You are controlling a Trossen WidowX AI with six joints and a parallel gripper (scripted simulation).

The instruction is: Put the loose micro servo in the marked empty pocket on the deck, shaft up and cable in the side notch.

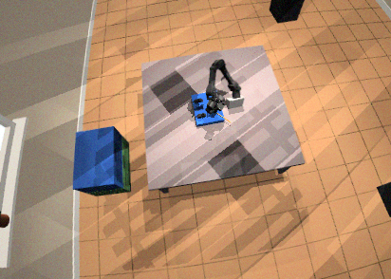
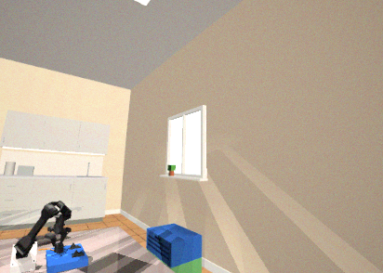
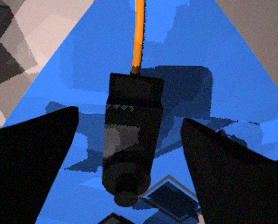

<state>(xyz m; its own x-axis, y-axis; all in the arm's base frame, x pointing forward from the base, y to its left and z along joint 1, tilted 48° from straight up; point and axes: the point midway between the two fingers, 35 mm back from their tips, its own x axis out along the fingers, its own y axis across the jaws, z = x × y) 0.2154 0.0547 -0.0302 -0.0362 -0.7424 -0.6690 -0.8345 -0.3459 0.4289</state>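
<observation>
Right now my gripper tip is 10 mm short of the blue deck, 60 mm to the left of it and 70 mm above it.
</observation>
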